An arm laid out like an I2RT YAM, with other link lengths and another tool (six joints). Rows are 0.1 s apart.
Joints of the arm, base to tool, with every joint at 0 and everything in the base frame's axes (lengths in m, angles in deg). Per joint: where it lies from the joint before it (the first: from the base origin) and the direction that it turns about. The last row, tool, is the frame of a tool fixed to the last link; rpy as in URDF.
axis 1: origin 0 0 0.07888 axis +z
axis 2: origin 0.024 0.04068 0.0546 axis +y
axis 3: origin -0.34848 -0.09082 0 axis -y
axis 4: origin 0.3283 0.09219 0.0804 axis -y
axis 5: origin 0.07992 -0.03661 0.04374 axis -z
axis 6: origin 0.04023 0 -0.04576 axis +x
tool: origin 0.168 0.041 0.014 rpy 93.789 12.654 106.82
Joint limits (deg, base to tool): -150..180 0..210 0..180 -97..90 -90..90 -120..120
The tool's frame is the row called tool.
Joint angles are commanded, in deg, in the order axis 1, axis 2, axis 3, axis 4, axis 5, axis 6. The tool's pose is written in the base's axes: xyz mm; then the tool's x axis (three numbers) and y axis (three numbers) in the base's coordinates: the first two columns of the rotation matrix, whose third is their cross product. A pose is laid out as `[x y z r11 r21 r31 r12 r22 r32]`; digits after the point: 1 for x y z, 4 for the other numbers.
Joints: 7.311, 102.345, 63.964, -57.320, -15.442, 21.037
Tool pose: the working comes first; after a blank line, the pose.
Where each joint sits with the arm in this pose, in the base's axes (m; each line is computed from the numbers above, not from the rounded line before):
axis 1: 0.0000 0.0000 0.0789
axis 2: 0.0186 0.0434 0.1335
axis 3: 0.1041 -0.0372 0.4739
axis 4: 0.3971 0.0933 0.3331
axis 5: 0.4371 0.0616 0.2492
axis 6: 0.3867 0.0659 0.2152
the tool: 0.3893 0.1436 0.0601

[389.3 143.6 60.1 0.0738 0.8572 0.5096 0.9909 -0.0054 -0.1345]
